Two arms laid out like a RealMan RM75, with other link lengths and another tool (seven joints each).
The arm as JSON. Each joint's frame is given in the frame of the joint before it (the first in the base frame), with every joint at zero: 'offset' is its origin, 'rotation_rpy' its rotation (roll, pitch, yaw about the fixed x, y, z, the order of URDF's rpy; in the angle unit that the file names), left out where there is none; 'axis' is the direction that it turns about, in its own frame. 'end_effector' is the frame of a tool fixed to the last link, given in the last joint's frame.
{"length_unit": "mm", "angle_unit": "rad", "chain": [
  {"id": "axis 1", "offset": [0.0, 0.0, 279.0], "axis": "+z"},
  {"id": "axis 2", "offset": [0.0, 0.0, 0.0], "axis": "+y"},
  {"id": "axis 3", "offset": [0.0, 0.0, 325.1], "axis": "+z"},
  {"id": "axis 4", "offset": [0.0, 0.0, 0.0], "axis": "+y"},
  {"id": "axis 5", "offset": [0.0, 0.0, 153.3], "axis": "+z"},
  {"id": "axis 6", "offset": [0.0, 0.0, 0.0], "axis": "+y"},
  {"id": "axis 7", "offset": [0.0, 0.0, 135.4], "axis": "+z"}
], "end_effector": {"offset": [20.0, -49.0, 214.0], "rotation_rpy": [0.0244, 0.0, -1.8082]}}
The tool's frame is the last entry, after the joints.
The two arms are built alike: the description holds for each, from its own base.
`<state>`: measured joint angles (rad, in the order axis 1, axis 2, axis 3, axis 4, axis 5, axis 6, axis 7); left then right.
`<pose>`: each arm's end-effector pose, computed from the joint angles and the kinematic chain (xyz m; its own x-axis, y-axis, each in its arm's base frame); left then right.
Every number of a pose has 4 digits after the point.
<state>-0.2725 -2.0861 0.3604 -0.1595 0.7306 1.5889 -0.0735 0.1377 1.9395 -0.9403 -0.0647 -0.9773 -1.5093 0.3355</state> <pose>-0.4316 0.4090 0.1914 -0.8374 -0.2380 0.4921 0.5414 -0.2369 0.8067 0.4062 0.4096 0.0238 0.3307 0.3854 0.8615 0.9104 0.1102 -0.3988</pose>
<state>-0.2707 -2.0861 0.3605 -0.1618 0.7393 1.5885 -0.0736 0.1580 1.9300 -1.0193 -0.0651 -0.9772 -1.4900 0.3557</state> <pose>-0.4310 0.4096 0.1886 -0.8384 -0.2318 0.4933 0.5401 -0.2318 0.8090 0.3988 0.4101 0.0001 0.3118 0.4612 0.8307 0.9119 0.1004 -0.3980</pose>
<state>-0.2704 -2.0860 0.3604 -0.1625 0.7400 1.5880 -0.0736 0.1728 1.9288 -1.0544 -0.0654 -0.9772 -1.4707 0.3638</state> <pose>-0.4312 0.4096 0.1882 -0.8386 -0.2317 0.4931 0.5398 -0.2307 0.8096 0.3963 0.4120 -0.0124 0.3012 0.4946 0.8153 0.9146 0.0921 -0.3937</pose>
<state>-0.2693 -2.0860 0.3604 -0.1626 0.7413 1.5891 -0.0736 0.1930 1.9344 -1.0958 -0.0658 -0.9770 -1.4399 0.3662</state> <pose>-0.4311 0.4092 0.1881 -0.8385 -0.2311 0.4935 0.5400 -0.2307 0.8094 0.3929 0.4145 -0.0304 0.2850 0.5329 0.7967 0.9198 0.0819 -0.3838</pose>
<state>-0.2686 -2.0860 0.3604 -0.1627 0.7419 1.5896 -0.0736 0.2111 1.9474 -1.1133 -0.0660 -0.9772 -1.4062 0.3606</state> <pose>-0.4311 0.4090 0.1881 -0.8384 -0.2310 0.4937 0.5401 -0.2306 0.8094 0.3911 0.4187 -0.0442 0.2749 0.5508 0.7881 0.9248 0.0727 -0.3734</pose>
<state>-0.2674 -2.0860 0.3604 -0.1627 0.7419 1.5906 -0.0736 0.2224 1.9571 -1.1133 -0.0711 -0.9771 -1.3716 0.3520</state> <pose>-0.4313 0.4084 0.1883 -0.8381 -0.2318 0.4938 0.5405 -0.2308 0.8091 0.3937 0.4238 -0.0499 0.2653 0.5510 0.7912 0.9321 0.0633 -0.3567</pose>
